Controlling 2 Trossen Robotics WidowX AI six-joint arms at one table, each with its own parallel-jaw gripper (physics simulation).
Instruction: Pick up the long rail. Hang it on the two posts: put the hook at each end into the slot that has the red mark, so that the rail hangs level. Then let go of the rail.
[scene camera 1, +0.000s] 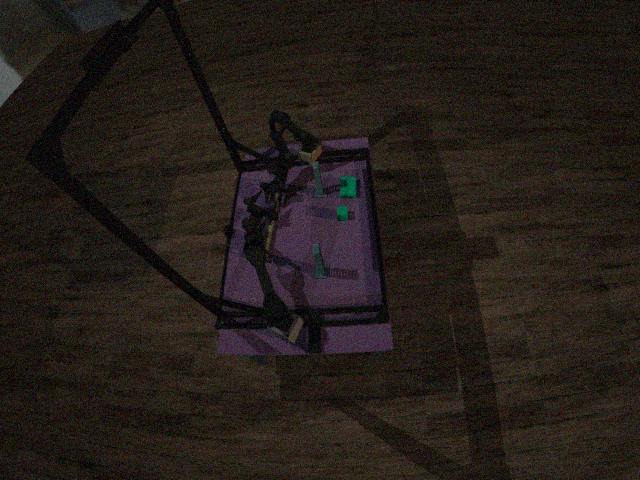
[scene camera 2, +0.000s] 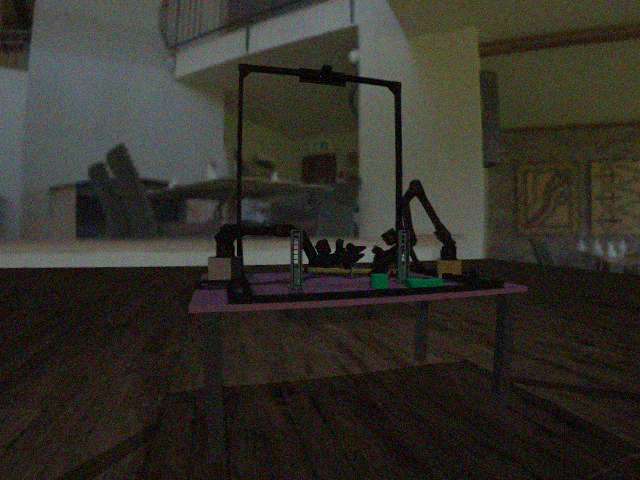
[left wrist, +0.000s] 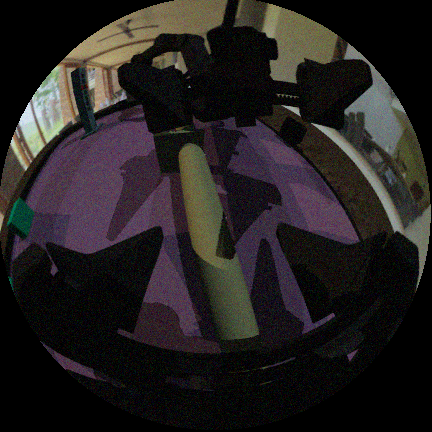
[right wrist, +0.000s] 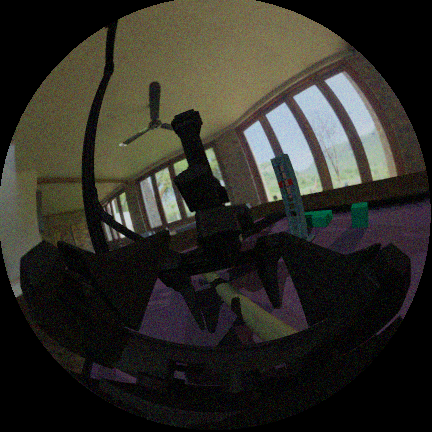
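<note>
The long yellow rail lies low over the table. Its end hooks are not clear. Two teal slotted posts stand upright, one post beside the larger green block and the other post farther off. A red mark shows on the post in the right wrist view. My left gripper is open and empty, its fingers above and on either side of the rail. My right gripper is open and empty, with the rail showing beyond its fingers.
A larger green block and a small green block rest by the posts. A tall black frame spans the purple table. The two grippers are close together.
</note>
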